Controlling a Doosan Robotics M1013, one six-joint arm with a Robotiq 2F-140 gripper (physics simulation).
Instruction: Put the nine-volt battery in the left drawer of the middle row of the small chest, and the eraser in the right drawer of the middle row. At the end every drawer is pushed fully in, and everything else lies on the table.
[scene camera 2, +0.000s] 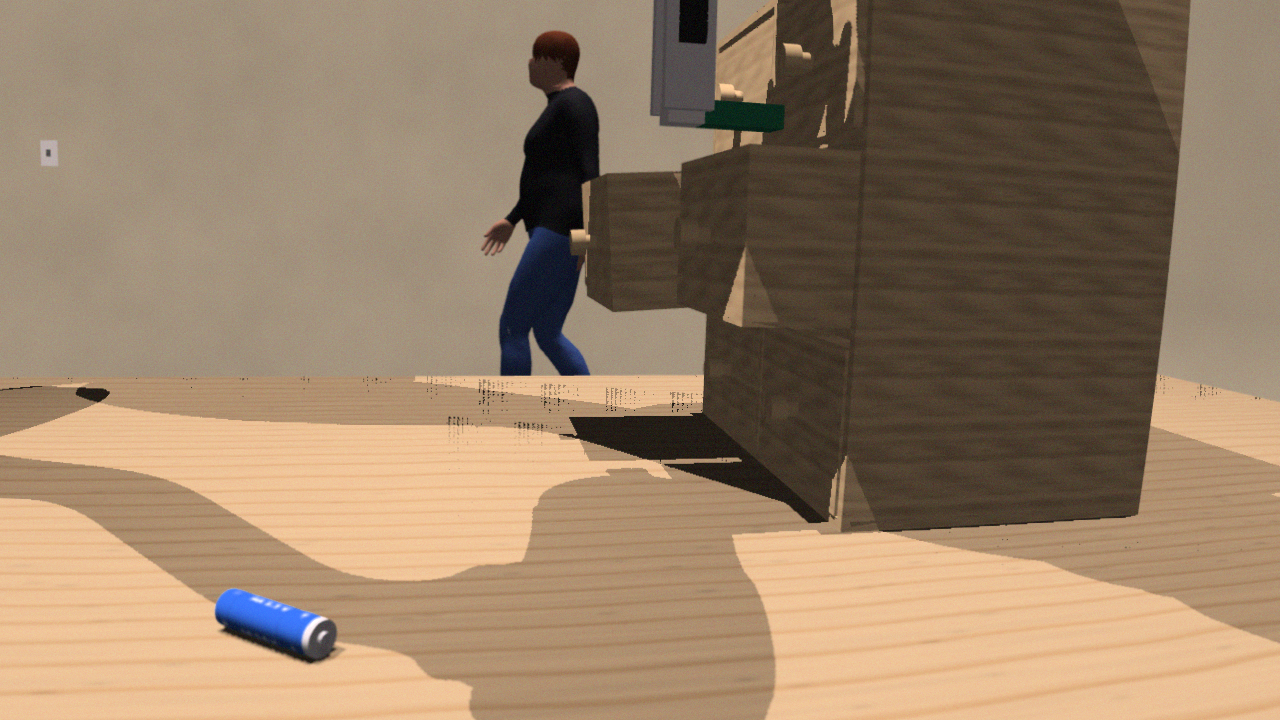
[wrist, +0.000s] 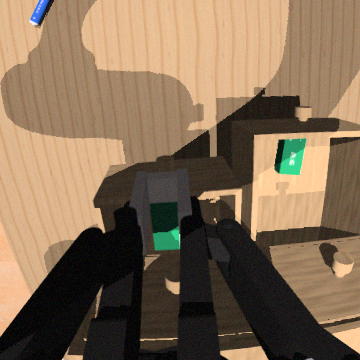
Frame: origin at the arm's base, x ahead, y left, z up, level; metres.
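Where they show: gripper, between the fingertips: (scene camera 2: 681, 113) (wrist: 162, 185).
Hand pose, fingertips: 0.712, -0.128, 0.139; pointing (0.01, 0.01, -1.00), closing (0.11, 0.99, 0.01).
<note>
Things, the pixels of their top centre, and the offset from my fingertips, as dx, dy, dz. Level surfaces: height alone.
- green eraser, centre of its top: (scene camera 2: 722, 103) (wrist: 165, 216) +0.023, -0.003, +0.007
- right middle drawer, centre of its top: (scene camera 2: 849, 163) (wrist: 173, 268) +0.102, -0.009, -0.022
- left middle drawer, centre of its top: (scene camera 2: 711, 165) (wrist: 317, 223) +0.075, +0.137, -0.016
- green nine-volt battery, centre of its top: (wrist: 293, 154) +0.032, +0.144, -0.093
- table, height of its surface: dz -0.217
- blue cylindrical battery, centre of its top: (scene camera 2: 274, 605) (wrist: 38, 7) -0.200, -0.136, -0.203
My gripper (scene camera 2: 684, 114) (wrist: 162, 185) points down and is shut on the green eraser (scene camera 2: 756, 117) (wrist: 166, 239), a flat block that sticks out toward the chest. It hangs low over the right middle drawer (scene camera 2: 805, 223) (wrist: 117, 182), which is pulled out; the fingers hide much of its inside. The left middle drawer (scene camera 2: 635, 241) (wrist: 267, 125) is pulled out farther. The green nine-volt battery (wrist: 291, 157), with white lettering, lies inside it. The small wooden chest (scene camera 2: 1002, 268) (wrist: 295, 290) stands on the table (scene camera 2: 402, 501) (wrist: 200, 45).
A blue cylindrical battery (scene camera 2: 275, 624) (wrist: 40, 12) lies on the table, well away from the chest front. Upper-row drawer knobs (scene camera 2: 793, 56) (wrist: 342, 262) stick out above the open drawers. A person (scene camera 2: 559, 161) stands behind the table.
</note>
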